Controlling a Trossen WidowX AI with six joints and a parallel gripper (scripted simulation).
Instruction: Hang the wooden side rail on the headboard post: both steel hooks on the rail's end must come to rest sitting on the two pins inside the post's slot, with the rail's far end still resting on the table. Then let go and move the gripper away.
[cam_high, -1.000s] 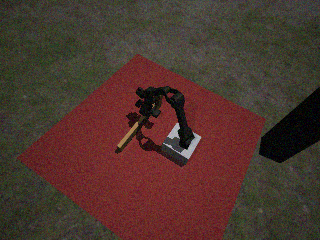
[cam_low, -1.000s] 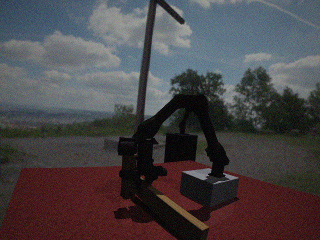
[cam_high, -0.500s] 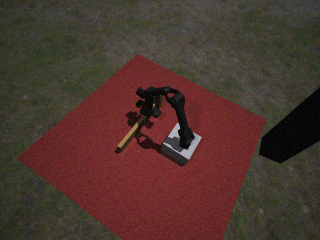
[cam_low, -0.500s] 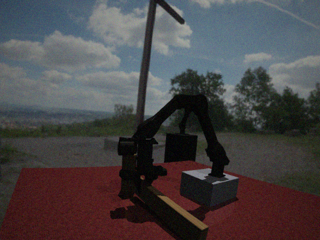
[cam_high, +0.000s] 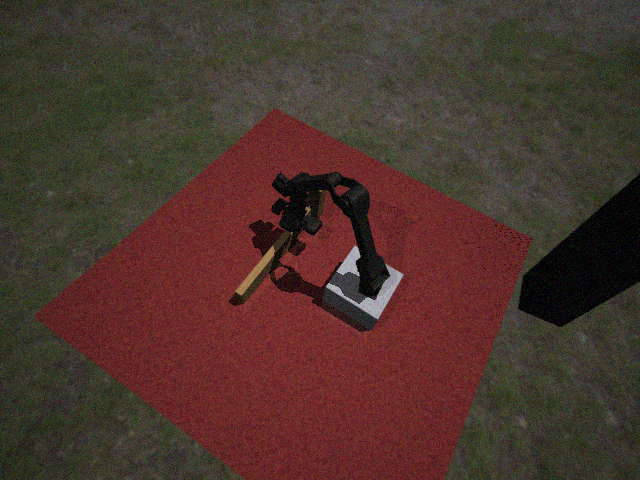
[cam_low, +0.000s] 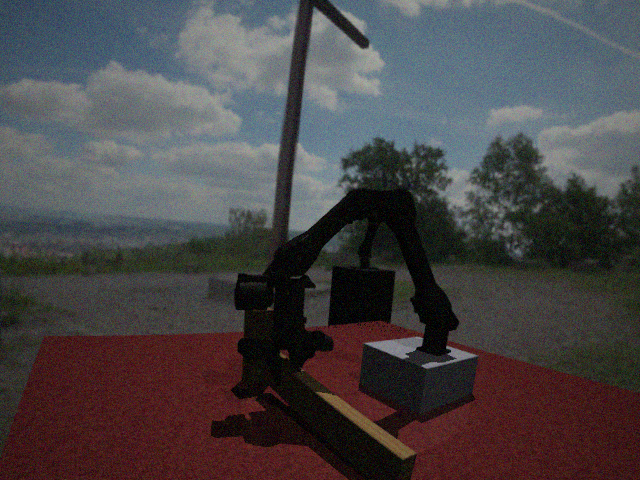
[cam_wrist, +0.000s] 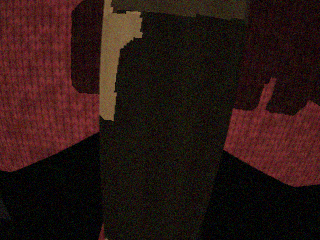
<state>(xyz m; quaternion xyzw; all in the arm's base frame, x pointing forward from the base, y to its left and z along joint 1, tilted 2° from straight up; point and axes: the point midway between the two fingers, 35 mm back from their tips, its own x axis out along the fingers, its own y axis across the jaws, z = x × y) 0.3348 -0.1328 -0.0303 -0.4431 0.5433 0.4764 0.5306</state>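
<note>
Right now the wooden headboard post is 20 mm behind my gripper tip, 130 mm to the right of it and 40 mm above it.
</note>
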